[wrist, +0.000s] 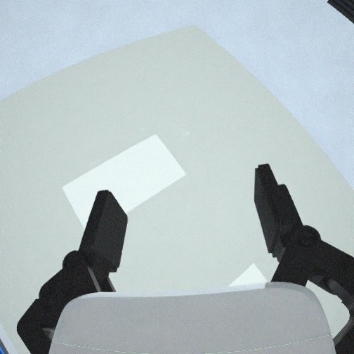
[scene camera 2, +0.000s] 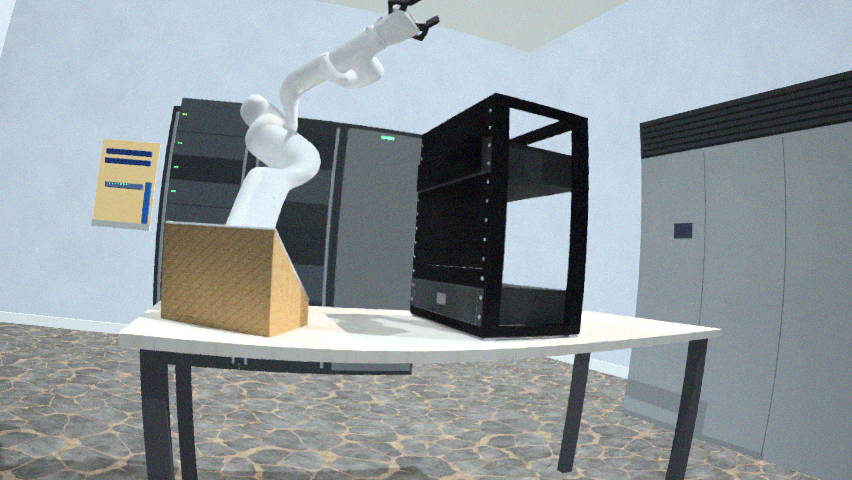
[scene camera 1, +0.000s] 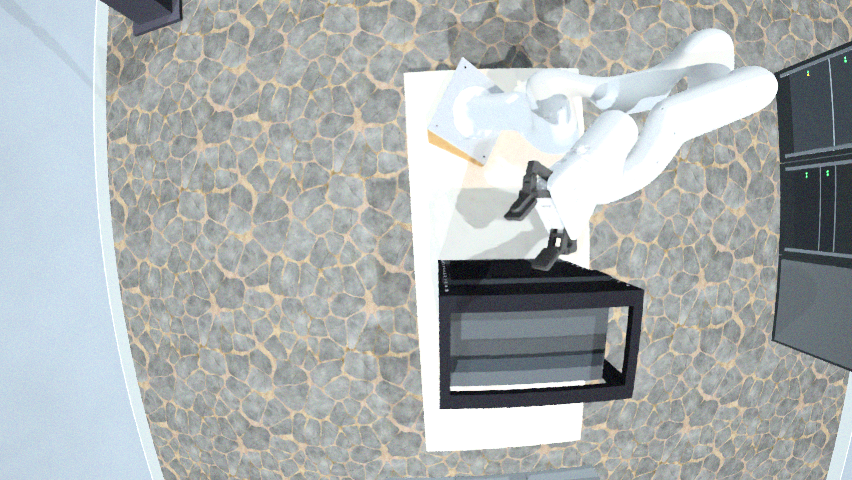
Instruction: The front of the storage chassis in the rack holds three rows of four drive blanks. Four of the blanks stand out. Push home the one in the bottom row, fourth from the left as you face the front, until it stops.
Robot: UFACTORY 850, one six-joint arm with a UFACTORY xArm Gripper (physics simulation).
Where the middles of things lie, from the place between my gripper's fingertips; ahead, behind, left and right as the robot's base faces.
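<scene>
The black rack (scene camera 2: 469,169) is visible to me, 570 mm below my hand, 280 mm ahead of it and 100 mm to the left of it.
</scene>
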